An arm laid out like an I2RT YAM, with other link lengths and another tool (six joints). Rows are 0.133 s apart.
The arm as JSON. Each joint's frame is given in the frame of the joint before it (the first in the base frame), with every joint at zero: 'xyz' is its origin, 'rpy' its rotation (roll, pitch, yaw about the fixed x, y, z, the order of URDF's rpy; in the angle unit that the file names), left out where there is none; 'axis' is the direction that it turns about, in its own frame. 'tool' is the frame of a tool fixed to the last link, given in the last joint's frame.
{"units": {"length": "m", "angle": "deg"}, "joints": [
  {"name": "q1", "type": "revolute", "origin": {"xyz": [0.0, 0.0, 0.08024]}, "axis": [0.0, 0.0, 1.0]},
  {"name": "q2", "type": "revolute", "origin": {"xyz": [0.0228, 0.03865, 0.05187]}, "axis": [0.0, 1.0, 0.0]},
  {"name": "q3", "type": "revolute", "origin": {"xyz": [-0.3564, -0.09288, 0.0]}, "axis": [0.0, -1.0, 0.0]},
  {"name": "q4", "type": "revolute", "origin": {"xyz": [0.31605, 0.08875, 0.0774]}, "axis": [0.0, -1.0, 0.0]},
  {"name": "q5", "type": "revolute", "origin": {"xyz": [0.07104, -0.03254, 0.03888]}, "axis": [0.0, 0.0, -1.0]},
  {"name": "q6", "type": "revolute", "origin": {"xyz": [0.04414, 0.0, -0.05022]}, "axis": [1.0, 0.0, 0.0]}
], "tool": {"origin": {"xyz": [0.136, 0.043, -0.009], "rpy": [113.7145, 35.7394, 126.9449]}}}
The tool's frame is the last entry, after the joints.
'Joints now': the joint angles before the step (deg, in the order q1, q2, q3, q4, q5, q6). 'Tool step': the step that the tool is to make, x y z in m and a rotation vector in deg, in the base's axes. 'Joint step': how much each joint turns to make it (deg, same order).
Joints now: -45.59 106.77 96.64 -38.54 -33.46 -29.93
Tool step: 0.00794 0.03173 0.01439 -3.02 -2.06 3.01
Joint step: 3.13 -3.35 -2.65 2.61 0.62 -0.50
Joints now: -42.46 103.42 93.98 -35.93 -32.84 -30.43
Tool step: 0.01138 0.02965 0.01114 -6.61 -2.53 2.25
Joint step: 4.16 -3.86 -3.79 5.41 3.70 -1.41
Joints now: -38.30 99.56 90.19 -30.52 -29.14 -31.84
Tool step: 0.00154 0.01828 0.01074 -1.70 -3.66 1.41
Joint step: 1.47 -3.06 -3.74 5.03 -0.50 0.84
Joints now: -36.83 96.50 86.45 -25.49 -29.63 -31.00
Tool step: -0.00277 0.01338 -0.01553 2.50 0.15 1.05
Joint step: 0.50 -0.79 -3.71 2.04 -1.57 1.43
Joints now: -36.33 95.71 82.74 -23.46 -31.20 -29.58
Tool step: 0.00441 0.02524 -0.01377 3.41 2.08 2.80
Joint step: 2.09 0.78 -0.68 -1.70 -1.53 0.95
